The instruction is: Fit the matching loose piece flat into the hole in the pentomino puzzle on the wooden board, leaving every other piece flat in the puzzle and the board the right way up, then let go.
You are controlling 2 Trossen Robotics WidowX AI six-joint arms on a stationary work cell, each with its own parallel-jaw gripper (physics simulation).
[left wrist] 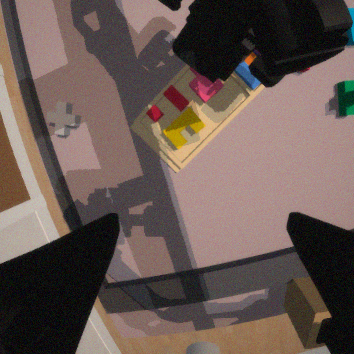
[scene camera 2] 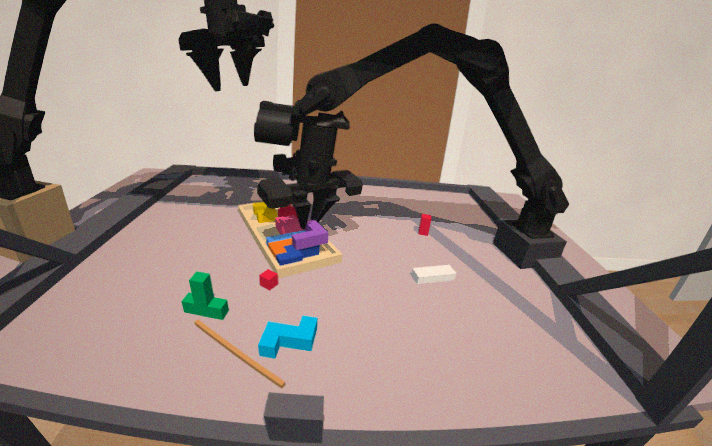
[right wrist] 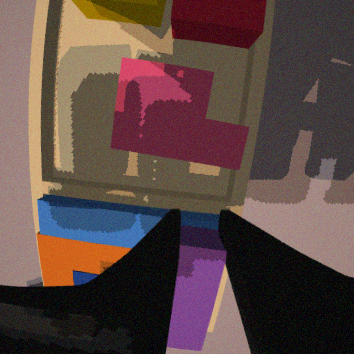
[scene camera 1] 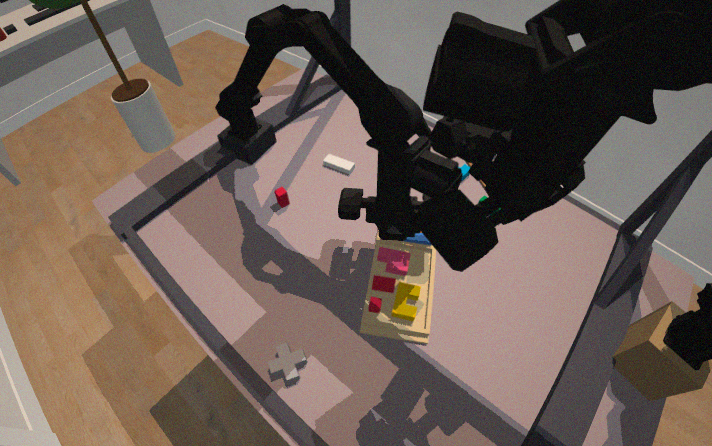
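Where they show: left gripper, fingertip midpoint: [left wrist: 204,221] [scene camera 2: 232,88]; right gripper, fingertip midpoint: [scene camera 2: 307,227] [right wrist: 198,217]; left arm's base, origin of the base link: [left wrist: 334,328] [scene camera 2: 18,191] [scene camera 1: 686,342]; right arm's base, origin of the base link: [scene camera 2: 532,230] [scene camera 1: 244,129].
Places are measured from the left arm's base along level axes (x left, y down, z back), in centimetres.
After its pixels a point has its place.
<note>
The wooden board [scene camera 1: 388,336] @(x 32.7, y 10.8, z -33.9 cm) [scene camera 2: 312,266] @(x 11.1, y 10.6, z -52.2 cm) [left wrist: 220,131] [right wrist: 35,125] @(x 16.9, y 9.6, z -39.4 cm) lies with its cavity up. Yellow [scene camera 1: 401,304] @(x 27.7, y 8.7, z -36.5 cm) [left wrist: 182,125] @(x 26.5, y 8.7, z -37.1 cm), pink [scene camera 1: 395,261] @(x 22.9, y 8.7, z -43.6 cm) [right wrist: 165,120] @(x 22.1, y 8.7, z -44.1 cm) and dark red [scene camera 1: 383,284] @(x 27.7, y 8.7, z -41.4 cm) [left wrist: 176,97] @(x 27.1, y 8.7, z -41.7 cm) pieces and a small red cube [scene camera 1: 374,304] @(x 31.4, y 8.7, z -39.4 cm) [left wrist: 154,113] @(x 31.0, y 8.7, z -39.4 cm) sit spread out in it. Light blue [right wrist: 90,217] @(x 16.1, y 8.7, z -45.0 cm), orange [right wrist: 75,252] @(x 13.8, y 8.7, z -45.8 cm) and dark blue [scene camera 2: 289,255] @(x 10.3, y 8.7, z -48.5 cm) pieces lie at one end. My right gripper [right wrist: 198,217] @(x 20.3, y 8.4, z -48.4 cm) is shut on a purple piece [scene camera 2: 311,235] @(x 14.2, y 6.5, z -51.0 cm) [right wrist: 197,300] @(x 18.0, y 6.6, z -50.8 cm) above that end; its underside is hidden. My left gripper [scene camera 2: 231,87] @(x 24.6, y -15.8, z -31.2 cm) [left wrist: 204,221] @(x 24.6, y -15.8, z -31.2 cm) is open, high up.
In scene camera 2, a red cube [scene camera 2: 268,279] @(x 4.0, y 9.5, z -47.4 cm), a green piece [scene camera 2: 202,298] @(x -4.4, y 8.1, z -41.6 cm), a cyan piece [scene camera 2: 289,334] @(x -5.7, y 9.4, z -54.4 cm) and a stick [scene camera 2: 239,353] @(x -9.2, y 10.8, z -49.3 cm) lie in front of the board. A white block [scene camera 2: 434,274] @(x 13.9, y 10.0, z -72.6 cm) and a red block [scene camera 2: 425,224] @(x 30.6, y 8.8, z -71.0 cm) are right. A grey cross [scene camera 1: 287,363] @(x 49.1, y 9.4, z -40.1 cm) [left wrist: 63,119] @(x 48.2, y 9.4, z -40.2 cm) lies apart.
</note>
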